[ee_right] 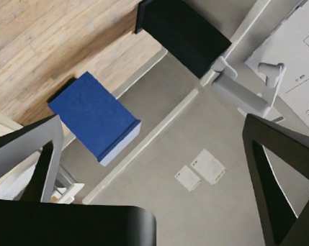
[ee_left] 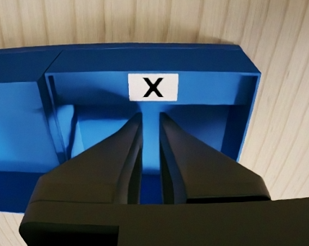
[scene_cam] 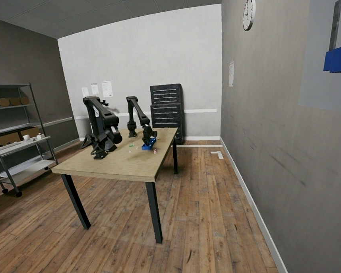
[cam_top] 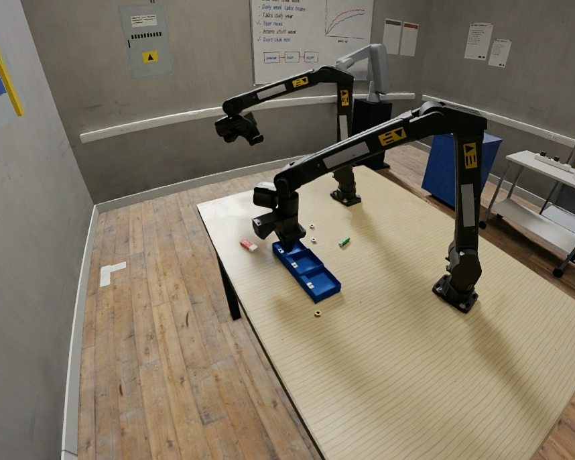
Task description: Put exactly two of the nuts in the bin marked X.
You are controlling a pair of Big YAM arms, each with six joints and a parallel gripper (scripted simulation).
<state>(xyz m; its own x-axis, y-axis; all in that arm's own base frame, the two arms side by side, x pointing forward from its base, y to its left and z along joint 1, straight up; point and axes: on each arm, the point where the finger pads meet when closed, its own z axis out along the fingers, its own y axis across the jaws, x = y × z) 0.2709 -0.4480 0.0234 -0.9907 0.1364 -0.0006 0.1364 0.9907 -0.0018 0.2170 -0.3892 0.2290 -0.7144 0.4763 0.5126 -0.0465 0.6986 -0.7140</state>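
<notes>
The blue bin strip is 10 mm behind my left hand and 80 mm to the left of it. Also, from my left hand: block (100 mm ahead, 80 mm to the right, 20 mm below); then green battery (200 mm behind, 20 mm to the left, 20 mm below); then yellow nut (30 mm ahead, 250 mm to the left, 20 mm below).
</notes>
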